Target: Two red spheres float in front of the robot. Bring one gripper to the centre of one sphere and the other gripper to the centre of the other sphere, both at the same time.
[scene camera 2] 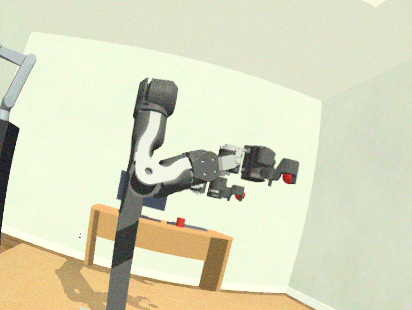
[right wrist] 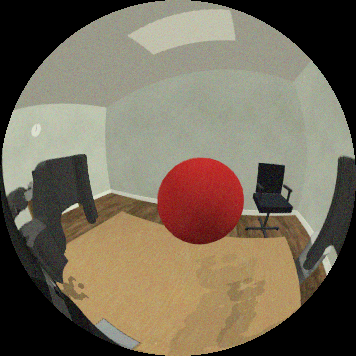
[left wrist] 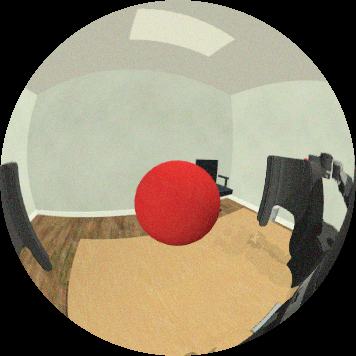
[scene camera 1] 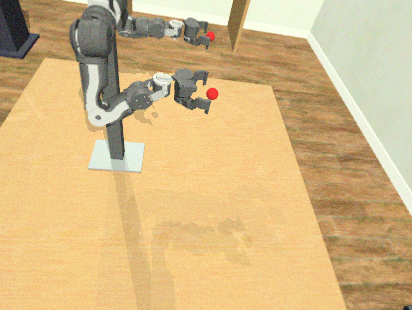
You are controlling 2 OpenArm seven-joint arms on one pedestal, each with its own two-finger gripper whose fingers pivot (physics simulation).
Labels:
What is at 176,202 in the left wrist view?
A red sphere.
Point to the right gripper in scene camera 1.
208,92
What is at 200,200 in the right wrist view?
A red sphere.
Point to the right gripper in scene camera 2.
284,175

